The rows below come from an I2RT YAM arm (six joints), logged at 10 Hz.
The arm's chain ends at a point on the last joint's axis. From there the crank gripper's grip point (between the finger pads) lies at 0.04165 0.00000 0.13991 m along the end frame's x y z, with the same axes.
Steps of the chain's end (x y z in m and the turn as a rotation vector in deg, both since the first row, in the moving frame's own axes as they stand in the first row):
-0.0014, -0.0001, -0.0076, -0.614, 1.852, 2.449
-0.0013, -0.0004, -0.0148, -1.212, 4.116, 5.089
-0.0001, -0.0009, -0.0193, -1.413, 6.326, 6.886
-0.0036, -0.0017, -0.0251, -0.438, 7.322, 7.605
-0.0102, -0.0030, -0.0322, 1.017, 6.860, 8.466
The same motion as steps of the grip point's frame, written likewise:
0.0030, 0.0033, -0.0090, -0.614, 1.852, 2.449
0.0083, 0.0067, -0.0182, -1.212, 4.116, 5.089
0.0145, 0.0084, -0.0248, -1.413, 6.326, 6.886
0.0134, 0.0060, -0.0316, -0.438, 7.322, 7.605
0.0059, 0.0019, -0.0381, 1.017, 6.860, 8.466

